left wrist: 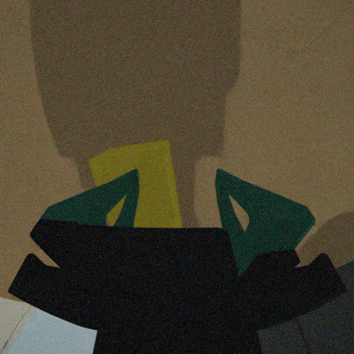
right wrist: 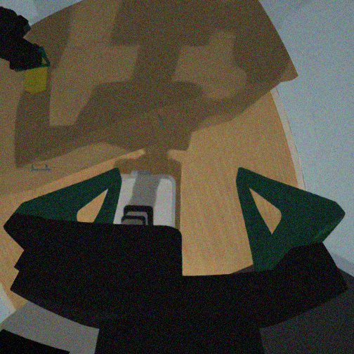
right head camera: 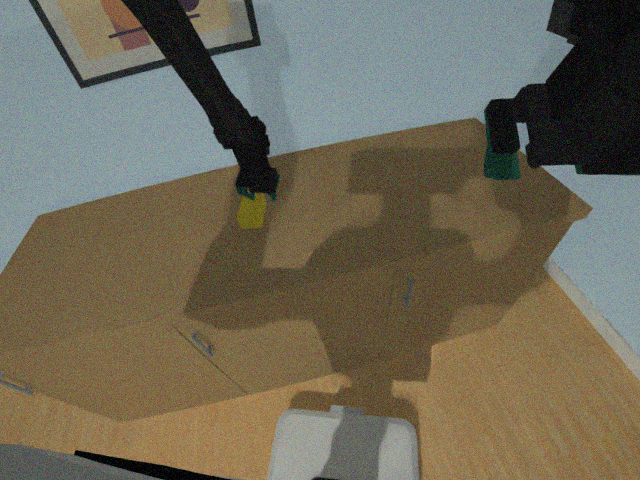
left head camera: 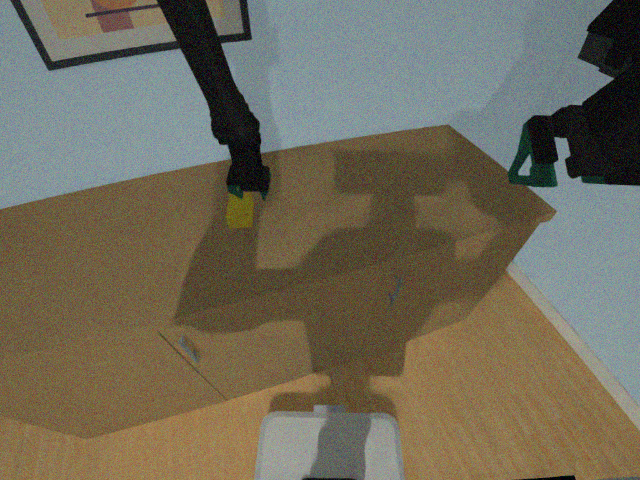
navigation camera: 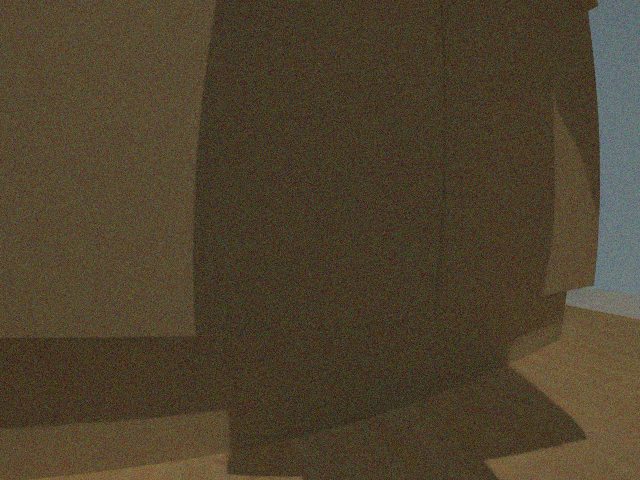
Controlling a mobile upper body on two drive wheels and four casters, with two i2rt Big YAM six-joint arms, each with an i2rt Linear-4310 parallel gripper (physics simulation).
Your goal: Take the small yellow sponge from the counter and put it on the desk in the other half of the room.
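Frame: origin at the left arm's base, x left, y back, z up, level; millimetres.
Seen in the pictures: left gripper, between the fingertips: (right head camera: 264, 199) (left head camera: 253, 198); right gripper, between the fingertips: (right head camera: 531, 169) (left head camera: 546, 177).
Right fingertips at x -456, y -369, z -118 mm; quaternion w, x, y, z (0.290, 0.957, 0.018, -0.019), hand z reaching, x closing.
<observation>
Offsets run from my right fingertips to a thing's middle. "*": to the spot under its first point. Level surfaces: height alone.
The small yellow sponge @(dy -328, dx +503, dz -359 mm) (left head camera: 239, 211) (right head camera: 251, 212) (left wrist: 145, 175) (right wrist: 36, 80) lies on the wooden counter @(dz -382 mm) (left head camera: 129, 248) (right head camera: 139, 248) (left wrist: 295, 100). My left gripper (left head camera: 250, 195) (right head camera: 260, 195) (left wrist: 177, 175) is open, at the sponge's far end. In the left wrist view its left finger overlaps the sponge in the picture, and its right finger is beside it over bare counter; the sponge is left of the middle between the fingers. Whether the fingers touch it, I cannot tell. My right gripper (right wrist: 178, 173) is open and empty, held up at the right. The desk does not show.
A framed picture (left head camera: 149, 50) (right head camera: 170, 64) hangs on the wall behind the counter. The counter's front has handles (left head camera: 189, 348) (right head camera: 202, 343). The robot's light base (left head camera: 289, 444) (right head camera: 305, 444) stands on the wooden floor in front. The counter's right end is near a side wall. The navigation camera faces the shaded cabinet front @(* dy -155, dx +223, dz -1047 mm) (navigation camera: 320, 206).
</observation>
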